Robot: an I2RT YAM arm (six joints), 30 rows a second.
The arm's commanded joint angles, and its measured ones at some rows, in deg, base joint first. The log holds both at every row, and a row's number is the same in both.
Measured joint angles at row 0:
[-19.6, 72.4, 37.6, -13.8, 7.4, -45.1]
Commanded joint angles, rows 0 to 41:
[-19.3, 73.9, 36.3, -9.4, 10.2, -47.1]
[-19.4, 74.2, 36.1, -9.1, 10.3, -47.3]
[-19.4, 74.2, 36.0, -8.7, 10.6, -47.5]
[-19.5, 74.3, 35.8, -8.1, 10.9, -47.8]
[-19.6, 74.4, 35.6, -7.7, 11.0, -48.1]
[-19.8, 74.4, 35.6, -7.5, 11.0, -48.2]
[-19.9, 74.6, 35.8, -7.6, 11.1, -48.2]
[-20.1, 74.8, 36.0, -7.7, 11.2, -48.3]
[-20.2, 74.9, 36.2, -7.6, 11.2, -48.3]
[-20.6, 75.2, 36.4, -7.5, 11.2, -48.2]
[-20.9, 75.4, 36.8, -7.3, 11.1, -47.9]
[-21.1, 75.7, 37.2, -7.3, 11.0, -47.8]
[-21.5, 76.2, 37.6, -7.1, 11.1, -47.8]
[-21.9, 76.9, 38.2, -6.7, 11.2, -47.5]
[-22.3, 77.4, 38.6, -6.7, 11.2, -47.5]
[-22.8, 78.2, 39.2, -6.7, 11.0, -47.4]
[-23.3, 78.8, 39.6, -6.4, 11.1, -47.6]
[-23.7, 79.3, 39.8, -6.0, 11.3, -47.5]
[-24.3, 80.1, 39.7, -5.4, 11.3, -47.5]
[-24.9, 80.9, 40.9, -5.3, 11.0, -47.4]
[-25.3, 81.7, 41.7, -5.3, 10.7, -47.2]
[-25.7, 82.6, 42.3, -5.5, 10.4, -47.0]
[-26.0, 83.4, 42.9, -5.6, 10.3, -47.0]
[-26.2, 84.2, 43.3, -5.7, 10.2, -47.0]
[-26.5, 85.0, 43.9, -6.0, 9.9, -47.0]
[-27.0, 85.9, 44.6, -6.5, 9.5, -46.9]
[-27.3, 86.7, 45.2, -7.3, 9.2, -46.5]
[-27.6, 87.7, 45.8, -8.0, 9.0, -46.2]
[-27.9, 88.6, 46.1, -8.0, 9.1, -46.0]
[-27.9, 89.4, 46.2, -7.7, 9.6, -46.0]
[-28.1, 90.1, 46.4, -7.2, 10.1, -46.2]
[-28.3, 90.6, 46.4, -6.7, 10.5, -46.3]
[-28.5, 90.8, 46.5, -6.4, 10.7, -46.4]
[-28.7, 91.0, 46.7, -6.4, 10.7, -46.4]
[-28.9, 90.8, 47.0, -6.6, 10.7, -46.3]
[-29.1, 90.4, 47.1, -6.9, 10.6, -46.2]
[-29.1, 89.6, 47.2, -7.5, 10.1, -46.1]
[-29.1, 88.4, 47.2, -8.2, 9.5, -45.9]
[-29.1, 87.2, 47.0, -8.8, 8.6, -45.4]
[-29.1, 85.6, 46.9, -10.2, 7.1, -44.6]
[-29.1, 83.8, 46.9, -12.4, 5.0, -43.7]
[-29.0, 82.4, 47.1, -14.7, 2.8, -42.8]
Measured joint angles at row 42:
[-28.9, 86.8, 45.7, -9.3, 8.3, -45.6]
